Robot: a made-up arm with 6 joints.
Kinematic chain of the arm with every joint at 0, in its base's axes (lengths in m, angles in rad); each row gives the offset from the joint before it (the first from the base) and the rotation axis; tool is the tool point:
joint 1: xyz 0 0 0.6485 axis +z
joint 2: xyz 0.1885 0 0 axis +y
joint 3: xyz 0 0 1.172 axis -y
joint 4: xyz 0 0 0.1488 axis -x
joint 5: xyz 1.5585 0 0 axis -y
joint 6: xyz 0.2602 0 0 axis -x
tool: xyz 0 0 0
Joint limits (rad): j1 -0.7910..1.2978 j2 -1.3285..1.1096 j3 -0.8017..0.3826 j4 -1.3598..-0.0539 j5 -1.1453..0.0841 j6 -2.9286..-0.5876
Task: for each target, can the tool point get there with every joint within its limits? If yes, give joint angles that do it. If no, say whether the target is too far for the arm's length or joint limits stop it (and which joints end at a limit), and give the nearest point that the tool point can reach.
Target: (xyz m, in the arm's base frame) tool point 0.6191 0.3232 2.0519
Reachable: yes | joints 0.4197 -1.1359 -0.6722 -0.8445 -0.2221 -1.9892
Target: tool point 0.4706 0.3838 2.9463
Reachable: yes | joints 0.4653 -0.6623 0.1746 -1.1178 -0.5985 -1.2084
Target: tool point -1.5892 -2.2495 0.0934
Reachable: no: joint limits stop it (at a limit: joint 1, joint 3, joint 4, joint 5) | nearest point 0.5029 -0.4904 -0.3229 | short by 2.765 m
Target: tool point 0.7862 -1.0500 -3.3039
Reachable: no: too far | nearest point 0.8793 -0.9068 -0.6552 | short by 2.654 m
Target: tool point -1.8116 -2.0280 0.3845
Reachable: no: joint limits stop it (at a limit: joint 2, joint 3, joint 4, joint 5) | nearest point -0.8669 -0.9704 2.5654 | short by 2.601 m
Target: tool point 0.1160 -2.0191 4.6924
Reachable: no: too far | nearest point -0.2583 -0.9677 2.9384 | short by 2.079 m
